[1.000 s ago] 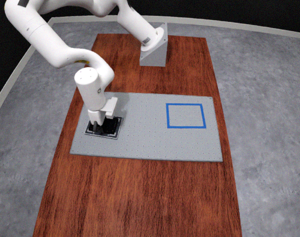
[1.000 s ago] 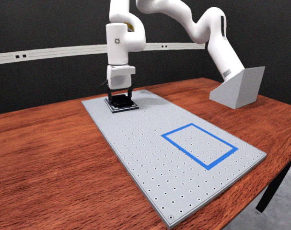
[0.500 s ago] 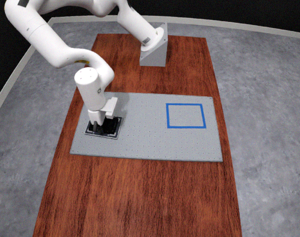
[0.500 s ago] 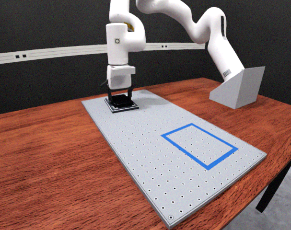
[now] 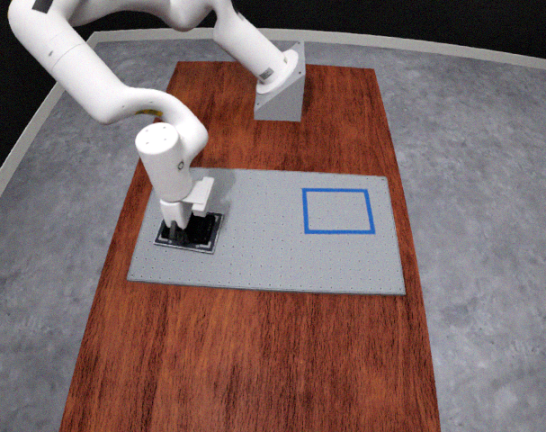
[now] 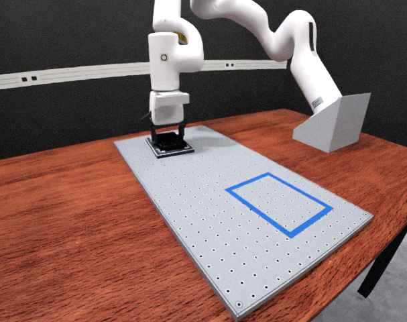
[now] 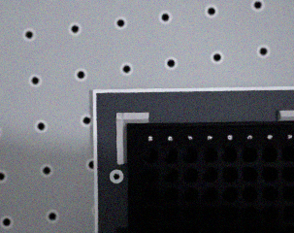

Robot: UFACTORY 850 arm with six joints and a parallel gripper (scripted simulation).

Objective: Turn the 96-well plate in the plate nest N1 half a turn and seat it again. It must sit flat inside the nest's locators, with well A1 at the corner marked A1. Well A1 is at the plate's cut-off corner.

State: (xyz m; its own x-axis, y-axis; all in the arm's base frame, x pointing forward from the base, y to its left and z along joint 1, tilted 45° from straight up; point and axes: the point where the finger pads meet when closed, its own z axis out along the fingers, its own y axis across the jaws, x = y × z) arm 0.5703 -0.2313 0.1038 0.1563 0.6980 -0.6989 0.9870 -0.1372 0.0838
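Now: hand 2 cm above the dark plate nest N1. Round my hand: black 96-well plate 1 cm below.
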